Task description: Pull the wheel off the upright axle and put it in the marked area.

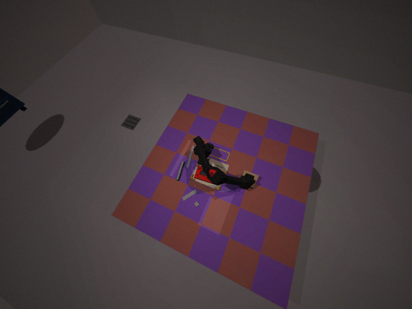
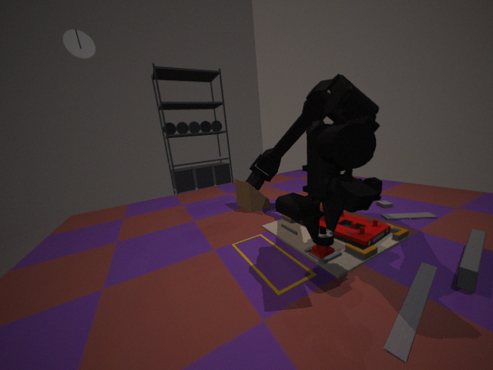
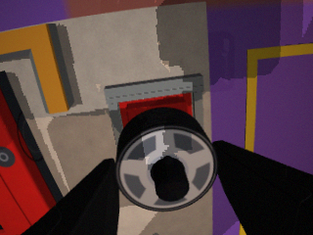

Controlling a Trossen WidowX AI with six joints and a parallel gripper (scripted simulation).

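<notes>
Now: the wheel right at my gripper tip. Also, from my gripper tip: axle (10 mm below).
</notes>
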